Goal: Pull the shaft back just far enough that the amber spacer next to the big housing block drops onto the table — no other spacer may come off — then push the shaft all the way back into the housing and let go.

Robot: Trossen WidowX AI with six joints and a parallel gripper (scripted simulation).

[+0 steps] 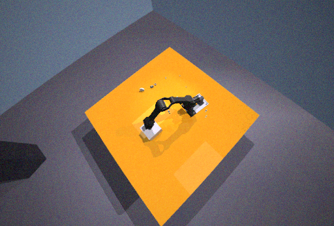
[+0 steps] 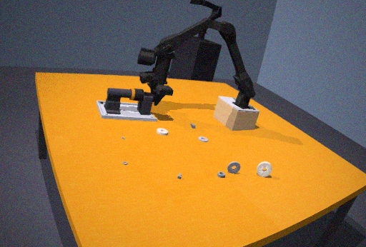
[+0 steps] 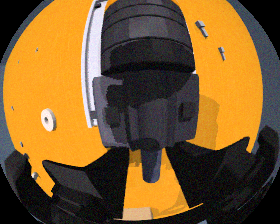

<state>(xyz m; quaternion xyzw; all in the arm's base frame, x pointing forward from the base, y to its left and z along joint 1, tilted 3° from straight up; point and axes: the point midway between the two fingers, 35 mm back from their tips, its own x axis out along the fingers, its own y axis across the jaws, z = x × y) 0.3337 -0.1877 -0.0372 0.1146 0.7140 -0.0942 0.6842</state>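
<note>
The dark shaft is 8 cm ahead of my gripper tip, 2 cm to the right of it and 3 cm above it. The rest, counted from my gripper tip: grey ring 6 cm behind, 25 cm to the left, 4 cm below; then amber spacer 10 cm ahead, 3 cm to the right, 3 cm above; then white ring 7 cm ahead, 16 cm to the left, 4 cm below.
</note>
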